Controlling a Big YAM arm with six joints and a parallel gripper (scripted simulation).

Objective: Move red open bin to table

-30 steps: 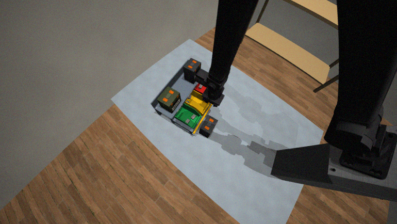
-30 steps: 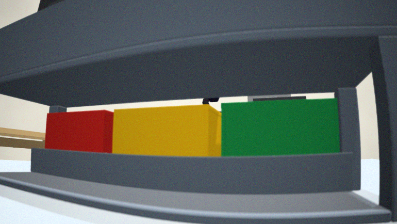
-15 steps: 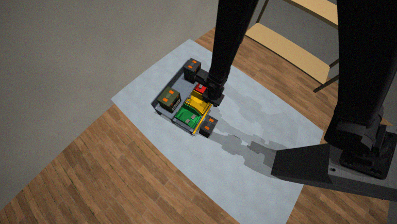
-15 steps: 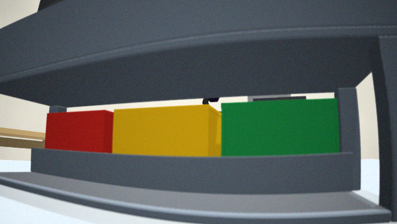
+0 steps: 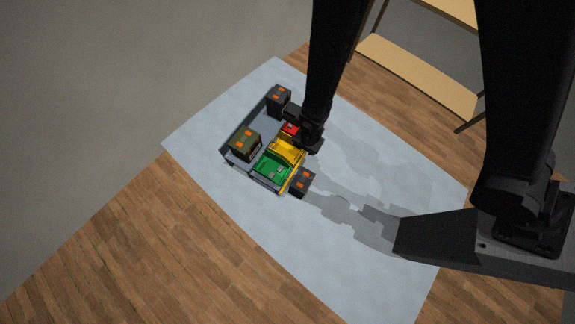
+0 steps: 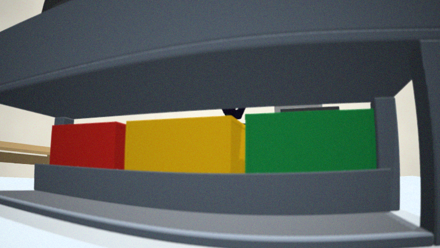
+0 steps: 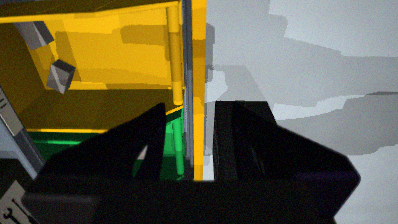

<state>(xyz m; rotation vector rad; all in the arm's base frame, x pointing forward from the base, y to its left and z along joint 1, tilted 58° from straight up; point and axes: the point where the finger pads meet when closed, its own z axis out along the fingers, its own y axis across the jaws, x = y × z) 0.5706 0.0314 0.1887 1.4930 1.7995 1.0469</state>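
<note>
Now: hand 60 mm above the thin yellow rod. Round my hand: green bin 140 mm to the left, 80 mm below, 60 mm ahead; then yellow bin 100 mm ahead, 80 mm below, 40 mm to the left; then red open bin 140 mm ahead, 80 mm below, 70 mm to the right.
</note>
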